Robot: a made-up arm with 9 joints.
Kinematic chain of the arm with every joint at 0, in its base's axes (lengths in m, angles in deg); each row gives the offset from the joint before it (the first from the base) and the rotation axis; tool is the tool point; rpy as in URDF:
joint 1: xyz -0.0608 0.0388 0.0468 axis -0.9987 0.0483 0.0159
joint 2: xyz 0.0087 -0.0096 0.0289 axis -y
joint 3: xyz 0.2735 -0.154 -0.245 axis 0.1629 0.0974 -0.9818
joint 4: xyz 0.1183 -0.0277 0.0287 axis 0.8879 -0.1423 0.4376
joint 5: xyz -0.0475 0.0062 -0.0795 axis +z
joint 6: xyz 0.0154 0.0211 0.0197 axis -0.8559 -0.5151 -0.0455
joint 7: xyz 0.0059 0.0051 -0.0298 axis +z
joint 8: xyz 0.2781 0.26 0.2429 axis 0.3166 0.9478 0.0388
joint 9: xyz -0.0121 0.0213 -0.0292 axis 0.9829 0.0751 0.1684
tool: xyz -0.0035 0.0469 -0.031 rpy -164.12 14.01 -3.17
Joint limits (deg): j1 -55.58..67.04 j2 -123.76..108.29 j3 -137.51..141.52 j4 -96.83..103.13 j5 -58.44..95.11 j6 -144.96..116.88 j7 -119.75..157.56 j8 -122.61..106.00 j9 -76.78..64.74
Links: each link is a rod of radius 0.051 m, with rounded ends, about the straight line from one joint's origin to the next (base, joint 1, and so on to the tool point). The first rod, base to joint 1, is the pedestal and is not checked.
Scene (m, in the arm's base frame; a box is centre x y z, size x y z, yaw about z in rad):
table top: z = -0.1
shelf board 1: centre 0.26 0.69 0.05 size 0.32 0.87 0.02 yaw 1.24
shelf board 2: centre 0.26 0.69 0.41 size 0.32 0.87 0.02 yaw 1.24
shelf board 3: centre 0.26 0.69 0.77 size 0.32 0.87 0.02 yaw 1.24
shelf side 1: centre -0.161 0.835 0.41 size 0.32 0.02 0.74 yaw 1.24
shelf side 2: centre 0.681 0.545 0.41 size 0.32 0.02 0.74 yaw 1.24
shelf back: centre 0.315 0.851 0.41 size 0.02 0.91 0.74 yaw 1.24
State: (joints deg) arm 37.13 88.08 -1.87 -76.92 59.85 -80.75 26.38 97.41 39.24
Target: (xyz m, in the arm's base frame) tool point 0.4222 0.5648 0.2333
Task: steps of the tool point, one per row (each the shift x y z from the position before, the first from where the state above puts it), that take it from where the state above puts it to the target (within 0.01 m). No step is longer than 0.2 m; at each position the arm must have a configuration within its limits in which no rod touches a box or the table.
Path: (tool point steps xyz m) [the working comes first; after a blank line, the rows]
Joints at the target: 41.57 77.87 -13.32 -70.28 68.53 -70.03 29.33 96.21 38.75
Straight joint move there: touches shelf board 2.

1: -0.0166 -0.0863 0.0096
2: -0.0295 -0.0846 -0.0005
3: -0.0413 -0.0834 -0.0090
4: 0.0231 0.0632 -0.1768
5: 0.0254 -0.0174 -0.1789
6: 0.0254 0.0732 0.0165
7: 0.0254 0.0748 -0.0001
8: 0.0248 0.0722 -0.0164

